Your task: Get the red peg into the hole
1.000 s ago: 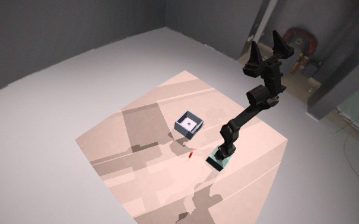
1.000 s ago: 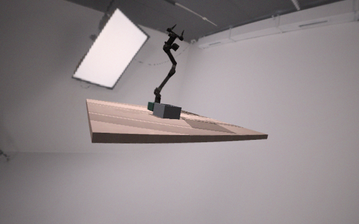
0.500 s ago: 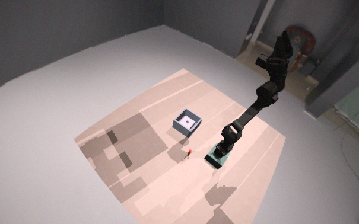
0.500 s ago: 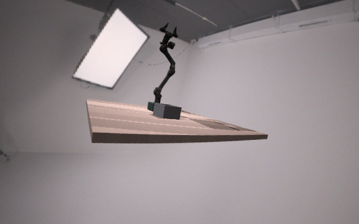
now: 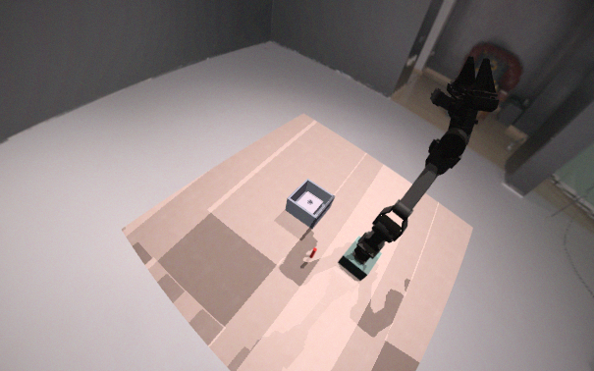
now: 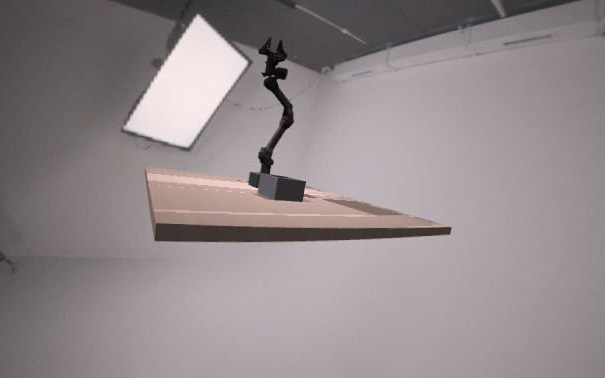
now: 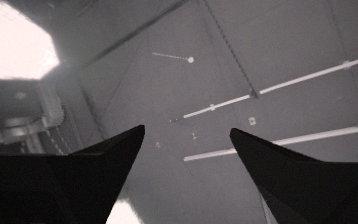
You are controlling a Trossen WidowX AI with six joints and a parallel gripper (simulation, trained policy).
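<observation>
The red peg lies 82 cm below my gripper tip, 24 cm to the left of it and 9 cm ahead of it. Also, from my gripper tip: grey box: 83 cm below, 27 cm ahead, 7 cm to the left.
</observation>
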